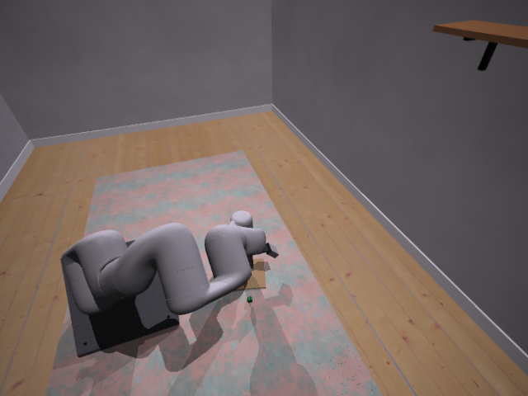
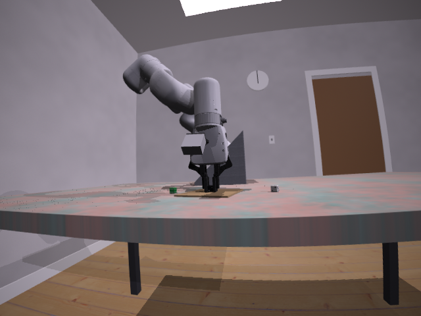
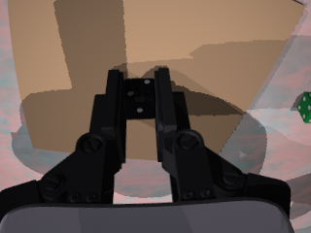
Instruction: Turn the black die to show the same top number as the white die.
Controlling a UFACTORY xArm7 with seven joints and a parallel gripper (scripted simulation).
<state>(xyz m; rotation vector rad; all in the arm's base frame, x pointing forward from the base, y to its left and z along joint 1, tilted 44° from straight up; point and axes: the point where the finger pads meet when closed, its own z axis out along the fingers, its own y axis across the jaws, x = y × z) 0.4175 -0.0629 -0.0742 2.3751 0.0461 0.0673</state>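
Now: the black die 1 cm below my hand. From my hand the other things lie so: green die: 12 cm to the right, 2 cm below, 1 cm behind; then tan mat: 2 cm below; then white die: 16 cm to the left, 2 cm below.
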